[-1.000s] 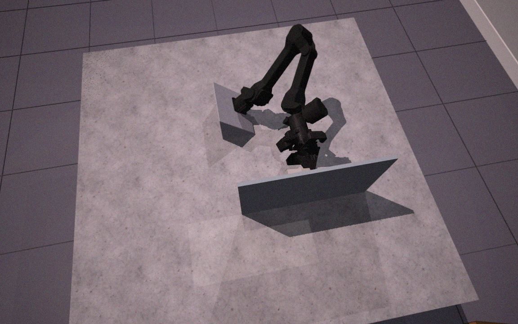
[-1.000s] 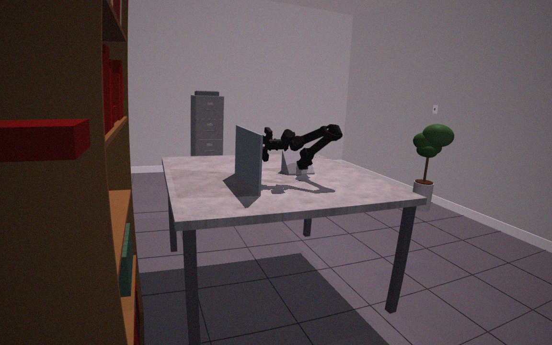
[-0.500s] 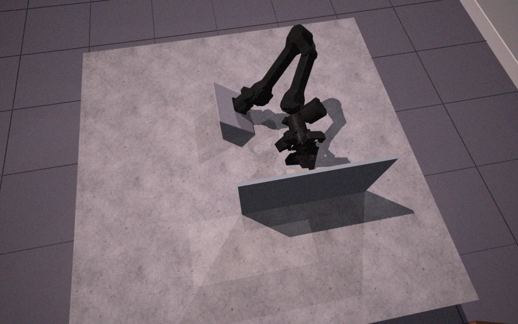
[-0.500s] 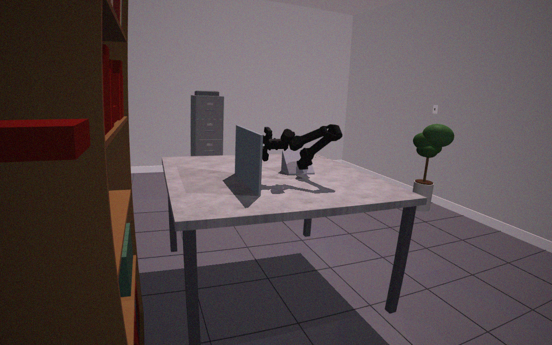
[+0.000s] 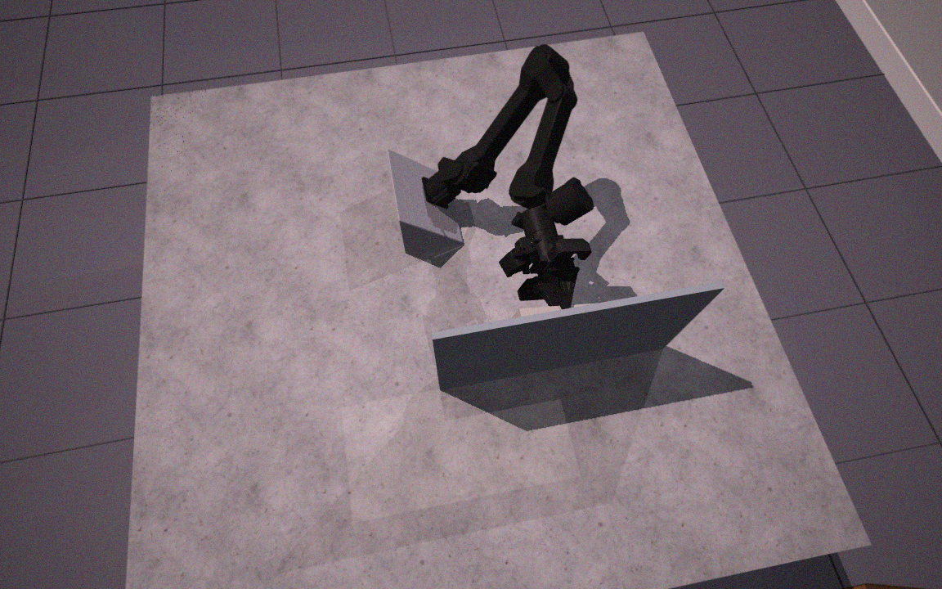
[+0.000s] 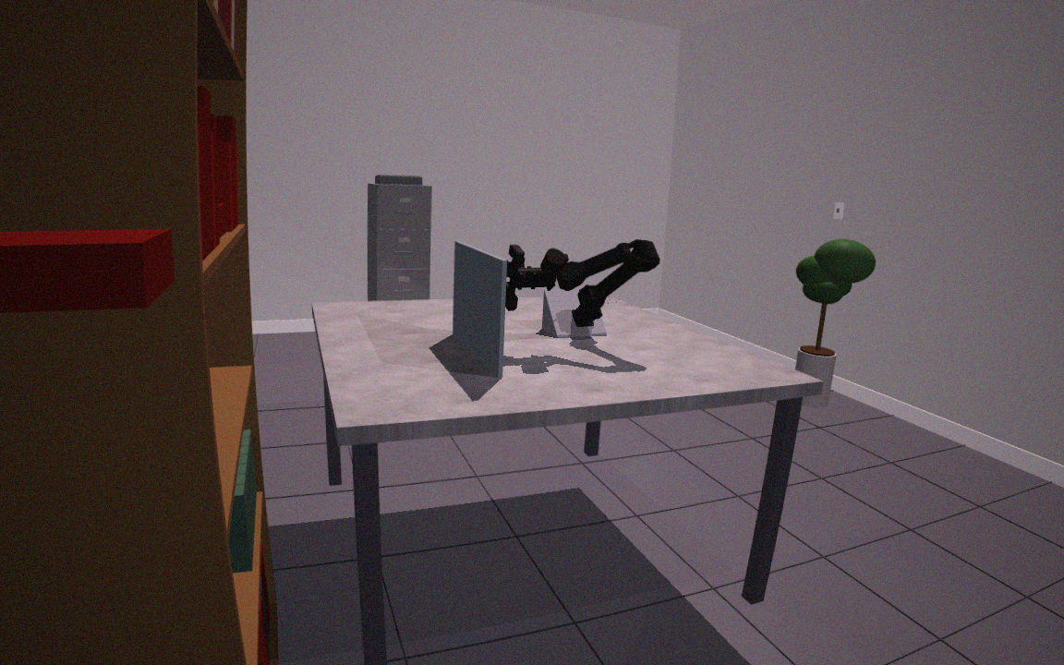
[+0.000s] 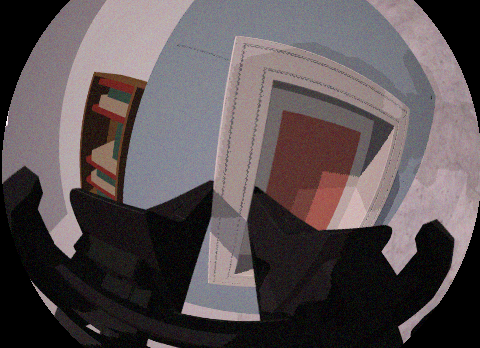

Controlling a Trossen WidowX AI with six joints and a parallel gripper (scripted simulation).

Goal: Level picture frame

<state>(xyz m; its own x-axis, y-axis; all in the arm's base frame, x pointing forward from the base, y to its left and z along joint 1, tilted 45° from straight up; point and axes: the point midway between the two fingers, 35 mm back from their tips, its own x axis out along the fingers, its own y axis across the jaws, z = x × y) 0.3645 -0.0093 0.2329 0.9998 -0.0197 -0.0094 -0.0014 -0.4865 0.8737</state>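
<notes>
My gripper tip is 1 cm to the left of the picture frame and 5 cm above it. The rest, counted from my gripper tip: wall panel (2 cm ahead, 1 cm to the left, 7 cm below).
</notes>
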